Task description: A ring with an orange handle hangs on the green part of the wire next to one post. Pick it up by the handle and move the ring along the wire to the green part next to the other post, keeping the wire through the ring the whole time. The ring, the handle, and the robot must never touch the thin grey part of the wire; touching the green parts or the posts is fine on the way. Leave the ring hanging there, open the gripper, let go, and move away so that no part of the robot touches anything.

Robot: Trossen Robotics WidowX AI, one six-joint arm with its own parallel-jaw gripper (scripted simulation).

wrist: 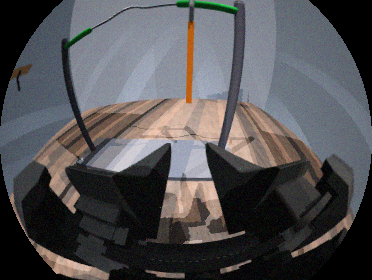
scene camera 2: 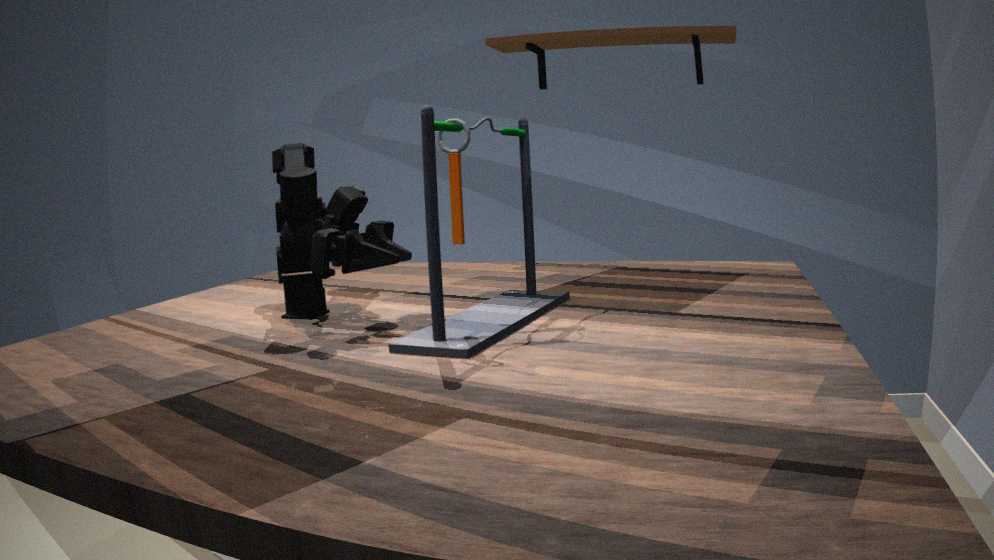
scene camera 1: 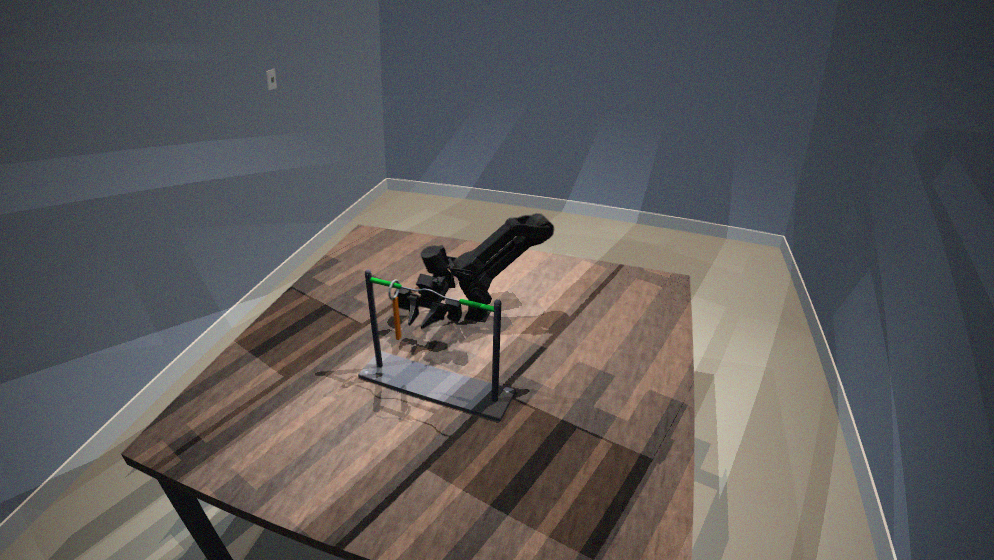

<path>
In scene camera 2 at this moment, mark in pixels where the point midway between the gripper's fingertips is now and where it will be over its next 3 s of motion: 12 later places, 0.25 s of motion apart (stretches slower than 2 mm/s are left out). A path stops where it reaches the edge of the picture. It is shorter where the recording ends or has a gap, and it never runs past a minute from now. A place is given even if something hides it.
The gripper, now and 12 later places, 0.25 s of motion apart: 405,258; 415,247; 431,228; 435,225; 441,224; 448,223; 455,223; 463,224; 471,225; 479,227; 484,228; 485,228; 485,229
</path>
